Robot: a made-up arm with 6 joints.
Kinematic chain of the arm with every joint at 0, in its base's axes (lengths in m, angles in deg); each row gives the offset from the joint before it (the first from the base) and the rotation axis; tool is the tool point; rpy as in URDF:
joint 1: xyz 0 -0.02 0.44 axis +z
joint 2: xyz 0 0.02 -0.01 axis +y
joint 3: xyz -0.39 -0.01 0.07 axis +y
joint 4: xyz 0.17 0.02 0.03 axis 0.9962 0 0.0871
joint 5: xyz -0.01 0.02 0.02 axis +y
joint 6: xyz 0.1 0 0.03 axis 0.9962 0 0.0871
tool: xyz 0 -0.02 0.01 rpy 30.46 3.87 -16.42
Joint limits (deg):
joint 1: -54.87..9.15
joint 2: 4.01..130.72
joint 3: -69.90..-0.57
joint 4: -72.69..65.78
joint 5: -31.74..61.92
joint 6: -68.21..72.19
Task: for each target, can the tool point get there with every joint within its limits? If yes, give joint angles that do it. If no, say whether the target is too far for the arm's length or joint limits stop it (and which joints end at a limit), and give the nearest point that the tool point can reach.
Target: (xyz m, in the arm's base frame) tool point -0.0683 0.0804 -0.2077
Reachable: no: joint limits stop it (at a limit: joint 1, joint 2, joint 6) | nearest point 0.1922 0.0605 0.4205 | short by 0.680 m
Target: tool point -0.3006 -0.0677 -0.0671
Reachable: no: joint limits stop it (at a limit: joint 1, joint 2, joint 3, joint 5, joint 6) | nearest point -0.1681 -0.0200 0.4803 | short by 0.565 m
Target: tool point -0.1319 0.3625 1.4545
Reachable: no: too far | nearest point -0.0770 0.1678 0.9517 | short by 0.542 m
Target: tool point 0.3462 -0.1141 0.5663
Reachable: yes | joints -20.75 108.84 -51.47 9.53 37.03 -11.82
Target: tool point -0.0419 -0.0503 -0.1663
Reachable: no: joint limits stop it (at a limit: joint 1, joint 2, joint 6) | nearest point 0.1297 -0.1881 0.4170 | short by 0.623 m
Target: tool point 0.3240 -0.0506 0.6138
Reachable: yes | joints -8.88 98.36 -30.46 17.28 -6.44 -43.55
